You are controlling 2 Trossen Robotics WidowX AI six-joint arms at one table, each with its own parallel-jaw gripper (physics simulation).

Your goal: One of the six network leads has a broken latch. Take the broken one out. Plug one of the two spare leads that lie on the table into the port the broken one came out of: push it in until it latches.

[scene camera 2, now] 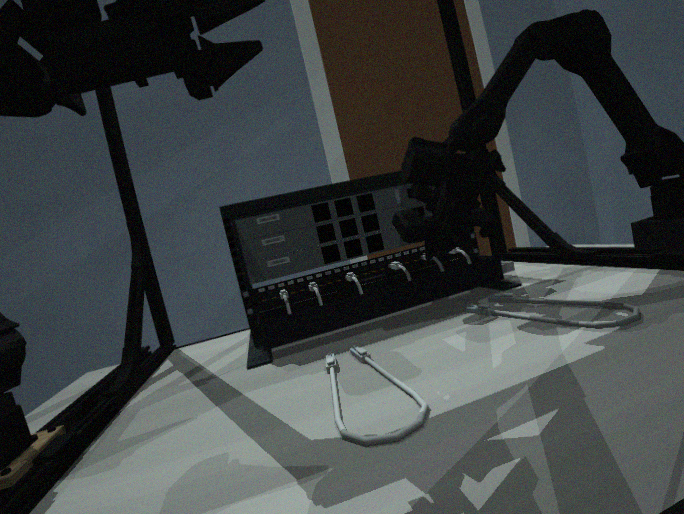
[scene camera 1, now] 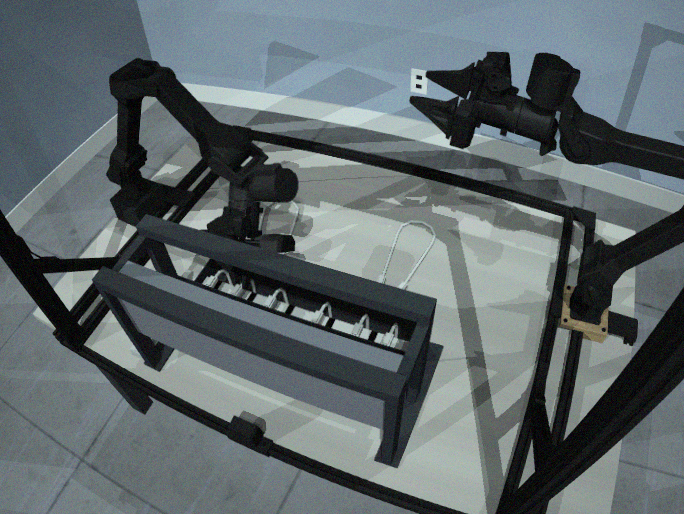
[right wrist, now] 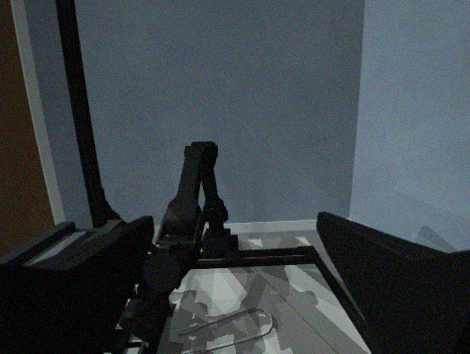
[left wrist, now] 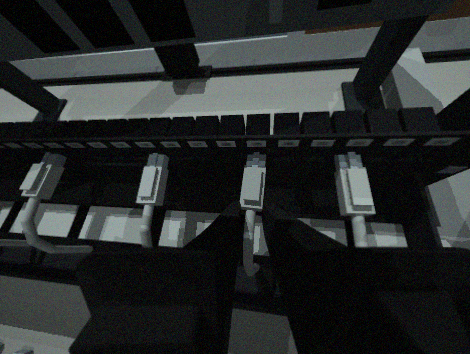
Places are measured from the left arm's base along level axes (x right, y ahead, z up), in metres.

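Pixels of known places: left gripper, fingertip midpoint: (scene camera 2: 430, 259) (scene camera 1: 240, 288) (left wrist: 250, 207); right gripper, fingertip midpoint: (scene camera 2: 262, 23) (scene camera 1: 418, 85) (right wrist: 236, 222); left arm's base at its link origin: (scene camera 2: 676, 215) (scene camera 1: 135, 191) (right wrist: 216, 233); right arm's base at its link origin: (scene camera 1: 585, 308).
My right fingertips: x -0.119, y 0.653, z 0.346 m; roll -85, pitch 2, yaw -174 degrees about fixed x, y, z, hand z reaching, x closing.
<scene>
For each thing: its top centre in the pictures, then the offset to it from my right fingertips. "*": a spot on its surface instead.
- dark patch panel at its top centre: (scene camera 1: 261, 264) (right wrist: 21, 293) (scene camera 2: 346, 183) dy -0.105, dx +0.296, dz -0.151 m
- spare lead at a spot on its surface: (scene camera 2: 381, 435) * dy -0.010, dx -0.123, dz -0.407 m
- spare lead's loop at a spot on its surface: (right wrist: 271, 321) * dy -0.317, dx -0.058, dz -0.407 m
The dark patch panel (scene camera 1: 289, 270) (scene camera 2: 289, 240) stands upright on the table with six pale leads plugged along its lower row. My left gripper (left wrist: 250, 207) (scene camera 2: 437, 247) is shut on the cable just behind the plug of one lead (left wrist: 252, 180) (scene camera 2: 437, 261), the second from the right in scene camera 2. That plug stands level with its neighbours (left wrist: 152, 179) (left wrist: 356, 186). One spare lead (scene camera 1: 411, 250) (scene camera 2: 381, 435) lies in a U on the table. The other spare lead (scene camera 1: 281, 216) (scene camera 2: 544, 318) lies by the left arm. My right gripper (scene camera 1: 418, 88) (scene camera 2: 258, 22) (right wrist: 236, 222) is open and empty, high above the table.
A black frame (scene camera 1: 442, 175) runs around the table. The panel's top beam hides the left fingers in scene camera 1. A spare lead's loop (right wrist: 269, 321) shows below the right gripper. A wall socket (scene camera 1: 418, 82) is on the far wall.
</scene>
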